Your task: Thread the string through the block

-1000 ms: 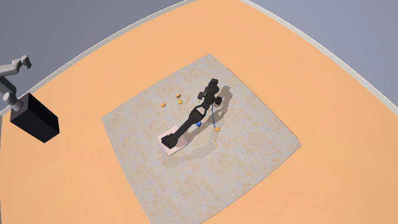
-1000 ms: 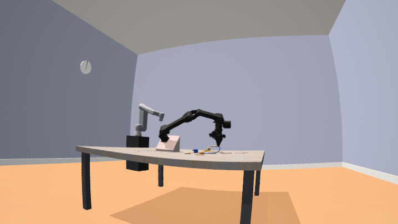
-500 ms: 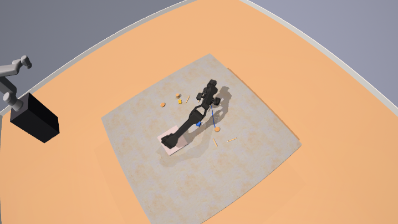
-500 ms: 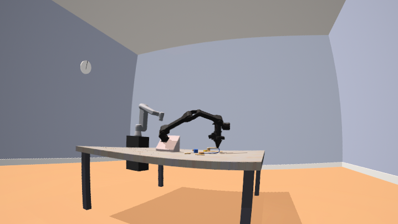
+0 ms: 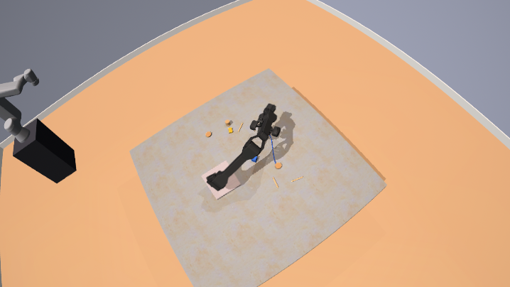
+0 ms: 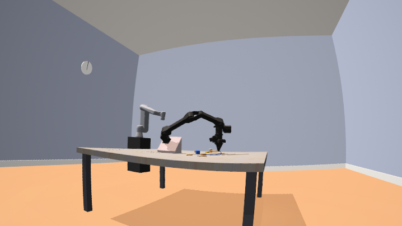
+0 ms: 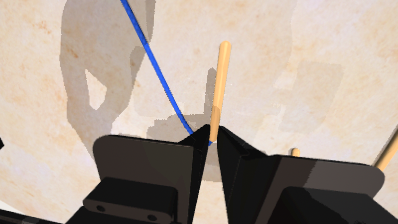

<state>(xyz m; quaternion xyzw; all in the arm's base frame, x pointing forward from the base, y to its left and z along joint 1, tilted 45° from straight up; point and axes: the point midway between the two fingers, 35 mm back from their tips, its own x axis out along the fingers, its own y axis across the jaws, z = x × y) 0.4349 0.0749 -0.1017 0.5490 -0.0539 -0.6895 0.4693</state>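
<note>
Now: the blue block 150 mm behind my gripper tip, 100 mm to the right of it and 10 mm below it. From my gripper tip the other things lie so: thin wooden stick 10 mm to the right, 10 mm behind; then round wooden button 220 mm to the right, 50 mm behind, 20 mm below; then yellow block 190 mm to the left, 170 mm behind, 20 mm below.
</note>
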